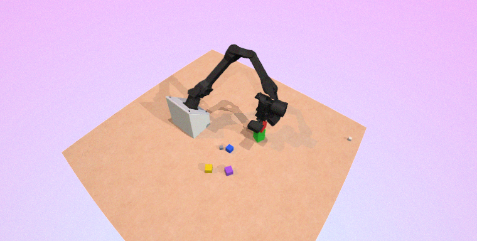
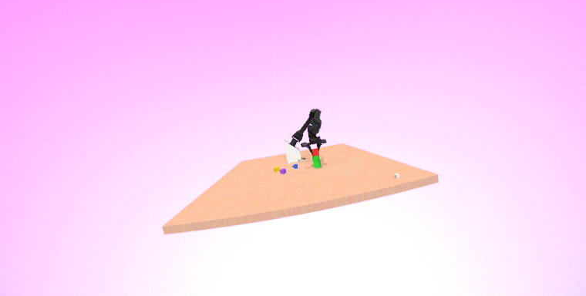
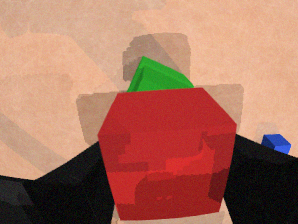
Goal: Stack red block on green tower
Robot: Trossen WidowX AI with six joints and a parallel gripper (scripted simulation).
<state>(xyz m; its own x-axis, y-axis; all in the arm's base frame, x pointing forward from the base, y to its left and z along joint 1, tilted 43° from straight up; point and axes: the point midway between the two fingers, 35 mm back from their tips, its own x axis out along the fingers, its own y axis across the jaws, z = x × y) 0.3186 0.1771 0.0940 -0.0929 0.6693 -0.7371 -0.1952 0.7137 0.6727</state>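
My gripper tip is now 2 cm below the red block. Round my gripper tip: small grey cube 9 cm behind, 19 cm to the right, 9 cm below; blue cube 6 cm behind, 17 cm to the right, 8 cm below; purple cube 3 cm ahead, 26 cm to the right, 8 cm below.
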